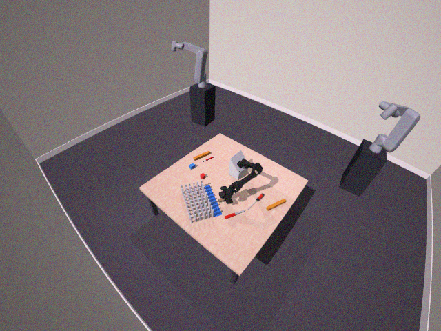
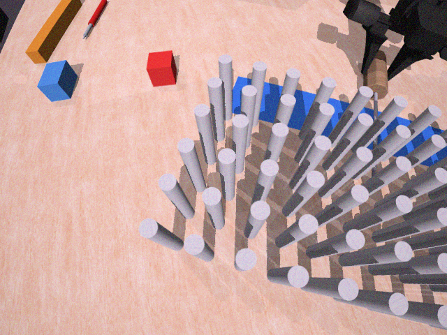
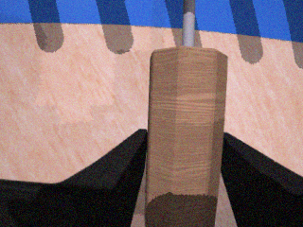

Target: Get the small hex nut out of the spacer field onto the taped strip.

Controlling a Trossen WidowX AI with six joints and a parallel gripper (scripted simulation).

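The long tool lies 80 mm ahead of my gripper tip and 60 mm to the right of it. Also, from my gripper tip: hex nut (170 mm ahead, 130 mm to the right, 10 mm below); blue taped strip (90 mm to the right, 60 mm ahead, 10 mm below); red cube (340 mm to the right, 130 mm behind, 10 mm above).
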